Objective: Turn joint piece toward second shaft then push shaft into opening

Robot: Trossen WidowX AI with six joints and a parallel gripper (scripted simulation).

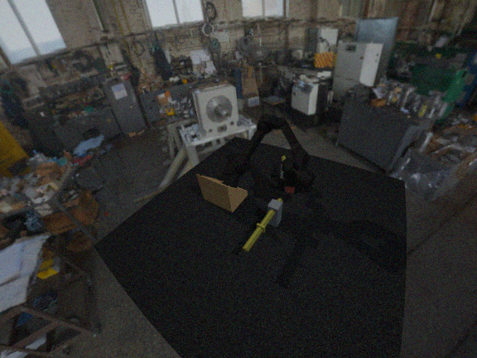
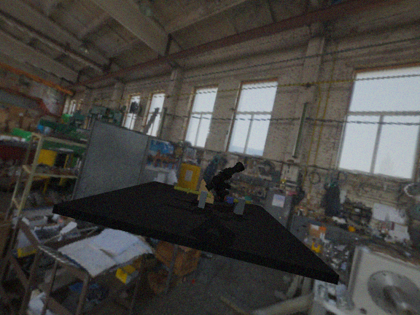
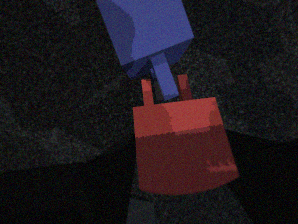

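My gripper tip is 3 cm below the red square joint piece.
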